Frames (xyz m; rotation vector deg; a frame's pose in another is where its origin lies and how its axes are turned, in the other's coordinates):
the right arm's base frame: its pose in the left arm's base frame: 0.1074 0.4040 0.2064 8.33 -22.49 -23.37
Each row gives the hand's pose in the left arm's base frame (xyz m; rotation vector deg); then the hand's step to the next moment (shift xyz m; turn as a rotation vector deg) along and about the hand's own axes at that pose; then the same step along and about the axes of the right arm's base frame.
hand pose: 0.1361 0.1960 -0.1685 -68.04 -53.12 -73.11
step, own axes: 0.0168 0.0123 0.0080 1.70 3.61 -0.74
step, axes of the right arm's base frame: 0.0167 0.0119 0.0087 4.02 0.29 -0.43
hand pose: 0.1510 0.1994 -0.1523 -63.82 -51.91 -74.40
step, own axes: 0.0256 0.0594 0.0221 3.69 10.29 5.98
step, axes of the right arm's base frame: 0.0569 0.0377 -0.0043 8.95 8.60 -1.09
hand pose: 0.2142 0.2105 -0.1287 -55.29 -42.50 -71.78
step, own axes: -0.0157 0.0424 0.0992 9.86 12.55 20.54
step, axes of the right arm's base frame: 0.0034 0.1089 -0.0041 11.86 22.07 7.00
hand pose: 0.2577 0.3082 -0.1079 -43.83 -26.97 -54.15
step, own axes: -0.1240 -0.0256 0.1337 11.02 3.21 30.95
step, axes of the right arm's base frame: -0.1375 0.1157 0.0400 7.48 25.22 19.95
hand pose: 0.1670 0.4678 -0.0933 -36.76 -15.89 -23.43
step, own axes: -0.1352 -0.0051 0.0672 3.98 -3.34 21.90
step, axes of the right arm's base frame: -0.1401 0.0239 0.0511 2.06 13.33 18.02
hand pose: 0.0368 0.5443 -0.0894 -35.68 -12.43 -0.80
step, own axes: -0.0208 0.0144 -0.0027 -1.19 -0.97 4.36
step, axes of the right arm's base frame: -0.0245 -0.0016 -0.0066 -1.18 1.58 4.18
